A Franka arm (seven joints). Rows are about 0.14 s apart.
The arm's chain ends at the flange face. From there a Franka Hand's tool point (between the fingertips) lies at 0.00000 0.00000 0.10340 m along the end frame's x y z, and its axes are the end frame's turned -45 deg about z.
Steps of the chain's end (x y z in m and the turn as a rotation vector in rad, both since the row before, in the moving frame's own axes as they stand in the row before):
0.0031 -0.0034 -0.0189 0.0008 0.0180 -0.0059
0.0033 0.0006 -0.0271 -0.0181 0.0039 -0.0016
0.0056 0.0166 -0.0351 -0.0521 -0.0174 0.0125
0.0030 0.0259 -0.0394 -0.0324 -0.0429 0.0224
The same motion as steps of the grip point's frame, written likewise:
0.0060 0.0010 -0.0189 -0.0122 0.0133 -0.0059
0.0009 0.0044 -0.0271 -0.0156 -0.0100 -0.0016
-0.0129 0.0182 -0.0353 -0.0245 -0.0491 0.0125
-0.0217 0.0196 -0.0395 0.0074 -0.0532 0.0224

